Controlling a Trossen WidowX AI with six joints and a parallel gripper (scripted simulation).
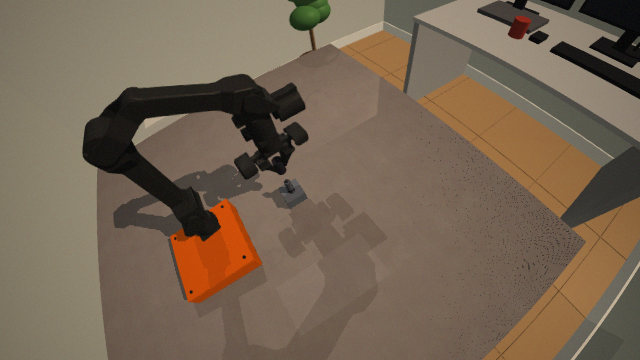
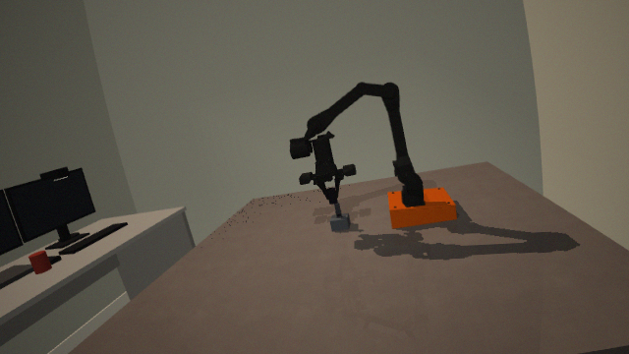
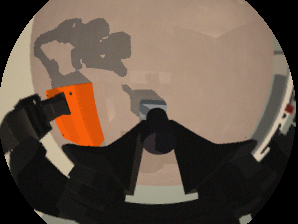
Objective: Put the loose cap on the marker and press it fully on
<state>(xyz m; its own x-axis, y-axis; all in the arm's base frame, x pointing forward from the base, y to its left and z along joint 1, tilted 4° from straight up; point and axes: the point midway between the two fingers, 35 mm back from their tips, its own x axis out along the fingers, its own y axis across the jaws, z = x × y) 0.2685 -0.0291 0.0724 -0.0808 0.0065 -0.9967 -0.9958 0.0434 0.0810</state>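
Right now the grey holder block is 100 mm below my gripper tip, 30 mm to the right of it and 10 mm behind it.
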